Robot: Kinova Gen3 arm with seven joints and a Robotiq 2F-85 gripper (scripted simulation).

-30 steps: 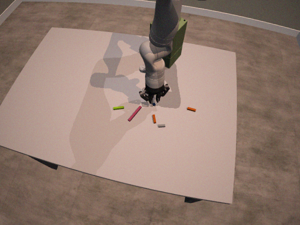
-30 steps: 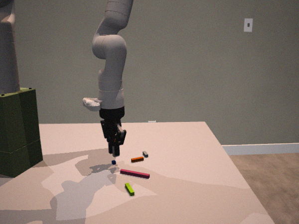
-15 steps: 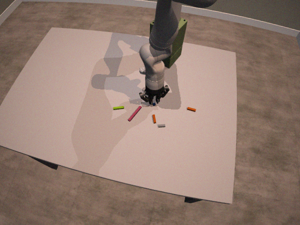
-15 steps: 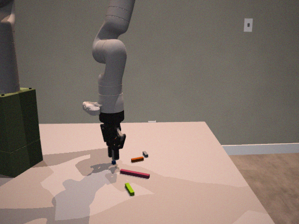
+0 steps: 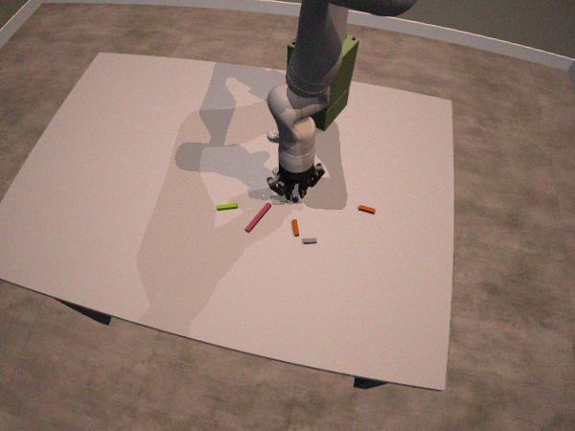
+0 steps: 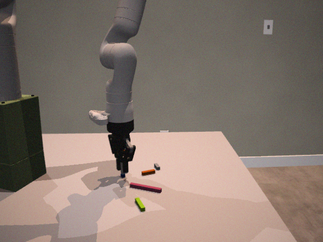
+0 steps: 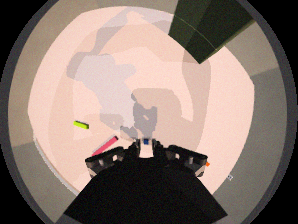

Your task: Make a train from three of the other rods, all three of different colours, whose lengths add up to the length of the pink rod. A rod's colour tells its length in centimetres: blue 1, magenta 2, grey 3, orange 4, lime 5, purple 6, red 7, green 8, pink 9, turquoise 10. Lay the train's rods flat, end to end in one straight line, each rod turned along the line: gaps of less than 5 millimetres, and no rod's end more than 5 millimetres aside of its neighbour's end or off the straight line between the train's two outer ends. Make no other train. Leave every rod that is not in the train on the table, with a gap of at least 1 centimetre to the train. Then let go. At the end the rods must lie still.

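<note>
The blue rod is 30 mm below my hand. The rest, counted from my hand: grey rod 110 mm ahead, 40 mm to the left, 30 mm below; pink rod 80 mm to the right, 60 mm ahead, 30 mm below; lime rod 170 mm to the right, 30 mm below, 30 mm ahead.
</note>
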